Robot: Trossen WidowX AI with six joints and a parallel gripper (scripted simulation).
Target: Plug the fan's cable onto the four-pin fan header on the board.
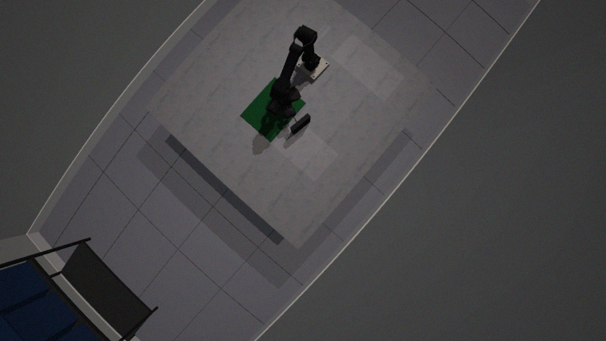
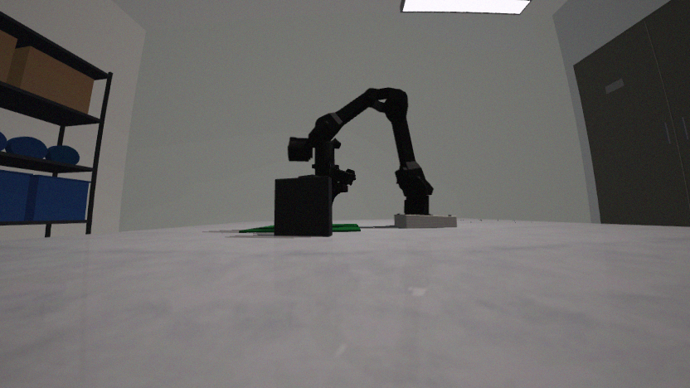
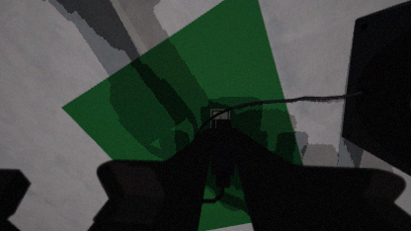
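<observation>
My gripper tip is now 1 cm short of the white four-pin header and 4 cm above it. From my gripper tip the other things lie so: green board (6 cm ahead, 5 cm to the right, 5 cm below); black plug (1 cm ahead, 1 cm above); black fan (1 cm ahead, 13 cm to the left, 2 cm above).
</observation>
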